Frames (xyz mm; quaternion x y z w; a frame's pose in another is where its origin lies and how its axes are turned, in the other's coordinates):
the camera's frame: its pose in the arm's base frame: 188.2 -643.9 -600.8 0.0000 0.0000 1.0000 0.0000
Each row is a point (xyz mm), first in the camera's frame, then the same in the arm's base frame.
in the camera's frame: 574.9 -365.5 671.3
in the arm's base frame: -386.7 -278.4 70.5
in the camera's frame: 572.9 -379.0 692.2
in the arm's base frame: -384.7 -264.9 91.4
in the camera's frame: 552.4 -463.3 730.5
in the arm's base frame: -364.2 -180.6 129.7
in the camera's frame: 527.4 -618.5 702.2
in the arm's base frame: -339.2 -25.4 101.4
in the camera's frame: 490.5 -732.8 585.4
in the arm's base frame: -302.3 88.9 -15.4
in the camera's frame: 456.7 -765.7 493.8
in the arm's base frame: -268.5 121.8 -107.0
